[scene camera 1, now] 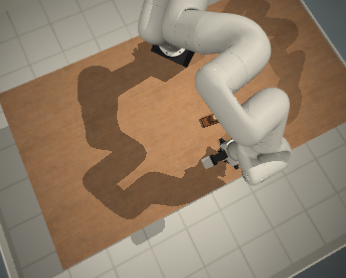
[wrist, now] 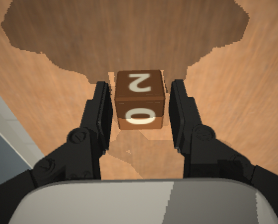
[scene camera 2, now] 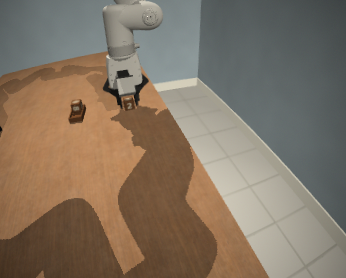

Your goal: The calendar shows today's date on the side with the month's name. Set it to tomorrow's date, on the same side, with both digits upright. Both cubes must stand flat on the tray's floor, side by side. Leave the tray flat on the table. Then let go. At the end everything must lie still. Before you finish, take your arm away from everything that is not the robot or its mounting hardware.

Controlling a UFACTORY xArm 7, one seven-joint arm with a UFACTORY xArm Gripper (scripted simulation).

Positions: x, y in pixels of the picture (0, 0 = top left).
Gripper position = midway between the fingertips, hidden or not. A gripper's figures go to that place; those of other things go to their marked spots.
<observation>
The gripper (wrist: 140, 95): 0.14 m from the lens. A brown wooden cube (wrist: 139, 98): 0.11 m from the lens.
</observation>
